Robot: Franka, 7 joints.
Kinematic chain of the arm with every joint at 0, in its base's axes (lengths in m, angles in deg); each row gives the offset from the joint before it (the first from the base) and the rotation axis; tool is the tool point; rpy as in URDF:
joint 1: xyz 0 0 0.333 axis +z
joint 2: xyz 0 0 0 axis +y
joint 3: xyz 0 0 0.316 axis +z
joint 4: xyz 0.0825 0 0 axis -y
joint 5: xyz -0.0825 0 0.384 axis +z
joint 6: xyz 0 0 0 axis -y
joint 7: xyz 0.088 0 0 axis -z
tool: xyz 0 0 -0.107 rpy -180 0 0
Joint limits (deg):
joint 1: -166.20..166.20
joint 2: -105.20..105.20
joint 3: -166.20..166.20
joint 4: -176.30..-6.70
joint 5: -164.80..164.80
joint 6: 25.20..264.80
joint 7: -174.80..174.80
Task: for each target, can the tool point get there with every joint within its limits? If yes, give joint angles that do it. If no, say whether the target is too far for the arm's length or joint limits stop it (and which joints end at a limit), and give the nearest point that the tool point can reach.
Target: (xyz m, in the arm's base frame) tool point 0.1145 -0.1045 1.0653
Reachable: yes | joints -2.03 17.65 -89.25 -25.62 53.06 230.68 90.19
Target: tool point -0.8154 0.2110 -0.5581
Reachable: no: too far | nearest point -0.5873 0.1520 -0.2510 | short by 0.387 m
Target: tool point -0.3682 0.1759 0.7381
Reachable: yes | joints -121.42 -50.40 -37.04 -107.12 -71.03 74.29 -56.81
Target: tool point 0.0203 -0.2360 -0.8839
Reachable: no: too far | nearest point 0.0223 -0.2590 -0.3603 | short by 0.524 m
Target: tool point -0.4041 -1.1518 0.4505
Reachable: no: too far | nearest point -0.2827 -0.8058 0.4152 | short by 0.368 m
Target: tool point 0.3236 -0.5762 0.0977
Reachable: yes | joints 86.91 -77.37 -124.64 -65.92 -45.08 76.87 -87.01
